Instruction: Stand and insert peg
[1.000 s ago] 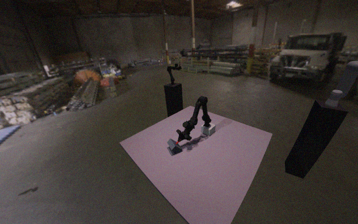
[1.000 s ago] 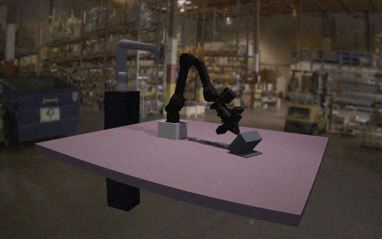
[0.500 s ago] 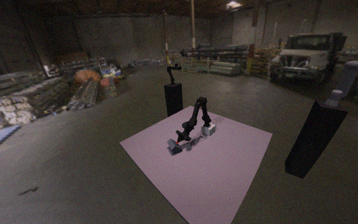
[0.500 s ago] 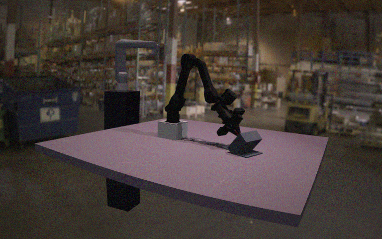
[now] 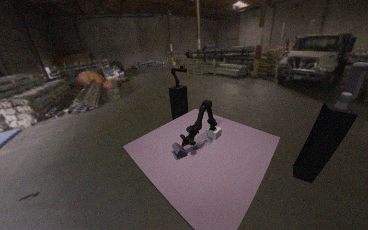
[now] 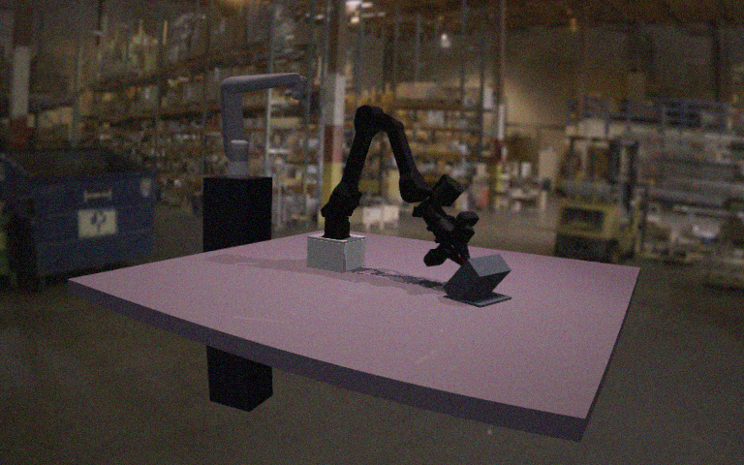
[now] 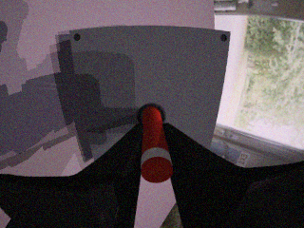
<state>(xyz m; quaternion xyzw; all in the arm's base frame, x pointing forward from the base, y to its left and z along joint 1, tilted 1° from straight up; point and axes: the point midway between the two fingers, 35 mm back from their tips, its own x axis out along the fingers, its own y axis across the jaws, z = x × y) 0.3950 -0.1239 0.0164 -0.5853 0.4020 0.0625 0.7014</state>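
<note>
The red peg is 1 cm behind my gripper tip, 1 cm to the left of it and 1 cm above it. Round my gripper tip: sloped panel: 3 cm ahead, 2 cm to the right, 3 cm below.
</note>
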